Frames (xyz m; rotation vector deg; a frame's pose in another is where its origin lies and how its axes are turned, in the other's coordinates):
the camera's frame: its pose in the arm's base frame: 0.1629 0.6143 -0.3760 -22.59 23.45 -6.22
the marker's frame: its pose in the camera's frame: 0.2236 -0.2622 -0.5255 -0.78 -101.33 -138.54
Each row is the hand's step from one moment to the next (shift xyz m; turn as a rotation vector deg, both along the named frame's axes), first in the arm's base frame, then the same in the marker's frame.
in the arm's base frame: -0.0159 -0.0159 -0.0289 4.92 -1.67 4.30
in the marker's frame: -0.0019 -0.0336 -0.0145 -2.37 6.09 -1.66
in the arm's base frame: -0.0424 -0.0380 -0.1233 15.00 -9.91 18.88
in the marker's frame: -0.0271 -0.1296 -0.0303 -4.95 23.42 -10.34
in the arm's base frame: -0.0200 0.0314 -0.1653 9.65 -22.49 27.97
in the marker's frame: -0.0593 -0.1525 0.0440 2.73 28.22 -24.03
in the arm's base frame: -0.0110 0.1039 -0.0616 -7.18 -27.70 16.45
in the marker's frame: -0.0090 -0.0550 0.1077 11.19 9.73 -29.49
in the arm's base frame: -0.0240 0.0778 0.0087 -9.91 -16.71 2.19
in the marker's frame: 0.0335 -0.0012 0.0747 7.84 -3.60 -17.54
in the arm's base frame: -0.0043 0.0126 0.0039 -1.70 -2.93 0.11
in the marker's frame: 0.0070 0.0018 0.0118 1.21 -0.85 -3.05
